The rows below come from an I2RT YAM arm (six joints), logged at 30 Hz.
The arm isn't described. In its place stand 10 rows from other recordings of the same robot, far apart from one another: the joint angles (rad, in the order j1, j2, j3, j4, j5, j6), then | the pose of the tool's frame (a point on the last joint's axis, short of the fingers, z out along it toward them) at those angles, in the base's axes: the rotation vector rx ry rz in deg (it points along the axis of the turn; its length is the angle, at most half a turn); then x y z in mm.
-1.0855 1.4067 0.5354 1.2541 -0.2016 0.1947 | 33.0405 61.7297 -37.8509 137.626 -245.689 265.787
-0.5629 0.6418 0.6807 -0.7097 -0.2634 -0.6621 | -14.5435 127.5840 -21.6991 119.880 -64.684 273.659
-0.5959 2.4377 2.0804 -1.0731 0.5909 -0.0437 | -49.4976 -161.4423 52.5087 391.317 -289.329 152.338
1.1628 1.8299 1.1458 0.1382 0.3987 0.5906 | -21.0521 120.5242 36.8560 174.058 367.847 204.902
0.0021 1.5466 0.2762 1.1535 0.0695 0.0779 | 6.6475 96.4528 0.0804 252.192 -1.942 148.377
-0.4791 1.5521 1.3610 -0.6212 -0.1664 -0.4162 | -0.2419 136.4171 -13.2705 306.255 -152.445 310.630
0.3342 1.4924 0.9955 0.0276 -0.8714 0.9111 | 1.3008 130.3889 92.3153 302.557 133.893 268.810
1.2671 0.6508 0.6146 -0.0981 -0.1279 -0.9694 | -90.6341 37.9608 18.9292 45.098 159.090 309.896
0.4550 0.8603 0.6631 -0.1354 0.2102 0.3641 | 3.2389 109.4831 20.4213 185.319 82.396 288.931
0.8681 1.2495 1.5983 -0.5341 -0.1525 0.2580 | -38.2404 99.0702 53.7977 159.825 197.084 483.995
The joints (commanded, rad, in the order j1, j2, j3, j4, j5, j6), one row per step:
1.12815 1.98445 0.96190 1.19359 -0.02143 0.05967
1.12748 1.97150 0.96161 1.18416 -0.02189 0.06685
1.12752 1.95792 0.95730 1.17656 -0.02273 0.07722
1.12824 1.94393 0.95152 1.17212 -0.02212 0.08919
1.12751 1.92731 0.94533 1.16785 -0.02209 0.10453
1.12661 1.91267 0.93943 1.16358 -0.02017 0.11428
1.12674 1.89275 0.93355 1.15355 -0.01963 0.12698
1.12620 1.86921 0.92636 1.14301 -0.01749 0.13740
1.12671 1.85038 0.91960 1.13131 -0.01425 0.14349
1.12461 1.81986 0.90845 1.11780 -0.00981 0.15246
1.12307 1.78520 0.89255 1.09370 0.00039 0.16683
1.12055 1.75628 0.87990 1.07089 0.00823 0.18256
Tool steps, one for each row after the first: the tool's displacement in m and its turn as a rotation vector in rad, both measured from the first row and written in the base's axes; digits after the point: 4 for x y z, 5 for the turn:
-0.0002 -0.0010 0.0040 0.00577 0.00500 0.00102
-0.0010 -0.0025 0.0072 0.01139 0.01348 0.00368
-0.0021 -0.0043 0.0105 0.01965 0.02271 0.00592
-0.0029 -0.0066 0.0147 0.03138 0.03383 0.00797
-0.0034 -0.0088 0.0181 0.03954 0.04093 0.00703
-0.0046 -0.0112 0.0229 0.04833 0.05067 0.00905
-0.0058 -0.0144 0.0285 0.05802 0.05780 0.00852
-0.0071 -0.0169 0.0323 0.06118 0.06360 0.00699
-0.0083 -0.0217 0.0389 0.07070 0.06969 0.00246
-0.0100 -0.0274 0.0441 0.07313 0.08626 -0.00668
-0.0110 -0.0323 0.0482 0.07491 0.10409 -0.01438

